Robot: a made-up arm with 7 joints. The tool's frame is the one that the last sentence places.
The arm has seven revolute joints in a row. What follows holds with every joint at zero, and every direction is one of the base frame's.
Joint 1 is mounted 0.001 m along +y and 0.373 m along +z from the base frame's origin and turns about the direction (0.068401, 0.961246, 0.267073).
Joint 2 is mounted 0.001 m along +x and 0.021 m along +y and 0.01 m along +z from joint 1 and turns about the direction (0.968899, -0.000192, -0.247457).
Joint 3 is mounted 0.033 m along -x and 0.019 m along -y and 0.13 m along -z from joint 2 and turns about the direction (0.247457, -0.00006, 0.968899).
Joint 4 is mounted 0.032 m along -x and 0.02 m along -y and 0.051 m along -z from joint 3 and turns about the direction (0.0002, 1, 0.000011).
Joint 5 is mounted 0.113 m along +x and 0.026 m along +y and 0.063 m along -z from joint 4 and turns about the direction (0.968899, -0.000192, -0.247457).
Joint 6 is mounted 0.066 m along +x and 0.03 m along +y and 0.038 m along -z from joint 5 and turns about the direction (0.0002, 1, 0.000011).
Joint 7 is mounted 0.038 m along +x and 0.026 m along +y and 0.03 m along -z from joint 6 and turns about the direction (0.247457, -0.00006, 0.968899).
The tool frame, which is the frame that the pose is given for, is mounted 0.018 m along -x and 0.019 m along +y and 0.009 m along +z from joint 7; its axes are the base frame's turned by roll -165.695, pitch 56.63 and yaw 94.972 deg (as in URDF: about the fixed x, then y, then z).
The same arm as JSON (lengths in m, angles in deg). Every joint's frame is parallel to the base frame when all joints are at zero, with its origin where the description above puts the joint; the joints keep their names.
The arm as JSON. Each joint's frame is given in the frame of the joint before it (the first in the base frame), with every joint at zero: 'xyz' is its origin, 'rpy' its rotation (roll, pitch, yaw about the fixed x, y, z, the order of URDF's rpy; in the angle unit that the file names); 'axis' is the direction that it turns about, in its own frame. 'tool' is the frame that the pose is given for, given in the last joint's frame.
{
  "units": {
    "length": "m",
    "angle": "deg"
  },
  "joints": [
    {
      "name": "joint 1",
      "type": "revolute",
      "origin": {
        "xyz": [
          0.0,
          0.001,
          0.373
        ],
        "rpy": [
          0.0,
          0.0,
          0.0
        ]
      },
      "axis": [
        0.068403,
        0.961235,
        0.26711
      ]
    },
    {
      "name": "joint 2",
      "type": "revolute",
      "origin": {
        "xyz": [
          0.001,
          0.021,
          0.01
        ],
        "rpy": [
          0.0,
          0.0,
          0.0
        ]
      },
      "axis": [
        0.968889,
        -0.0002,
        -0.247497
      ]
    },
    {
      "name": "joint 3",
      "type": "revolute",
      "origin": {
        "xyz": [
          -0.033,
          -0.019,
          -0.13
        ],
        "rpy": [
          0.0,
          0.0,
          0.0
        ]
      },
      "axis": [
        0.247497,
        -0.0001,
        0.968889
      ]
    },
    {
      "name": "joint 4",
      "type": "revolute",
      "origin": {
        "xyz": [
          -0.032,
          -0.02,
          -0.051
        ],
        "rpy": [
          0.0,
          0.0,
          0.0
        ]
      },
      "axis": [
        0.0002,
        1.0,
        0.0
      ]
    },
    {
      "name": "joint 5",
      "type": "revolute",
      "origin": {
        "xyz": [
          0.113,
          0.026,
          -0.063
        ],
        "rpy": [
          0.0,
          0.0,
          0.0
        ]
      },
      "axis": [
        0.968889,
        -0.0002,
        -0.247497
      ]
    },
    {
      "name": "joint 6",
      "type": "revolute",
      "origin": {
        "xyz": [
          0.066,
          0.03,
          -0.038
        ],
        "rpy": [
          0.0,
          0.0,
          0.0
        ]
      },
      "axis": [
        0.0002,
        1.0,
        0.0
      ]
    },
    {
      "name": "joint 7",
      "type": "revolute",
      "origin": {
        "xyz": [
          0.038,
          0.026,
          -0.03
        ],
        "rpy": [
          0.0,
          0.0,
          0.0
        ]
      },
      "axis": [
        0.247497,
        -0.0001,
        0.968889
      ]
    }
  ],
  "tool": {
    "origin": {
      "xyz": [
        -0.018,
        0.019,
        0.009
      ],
      "rpy": [
        -165.69,
        56.63,
        94.97
      ]
    }
  }
}

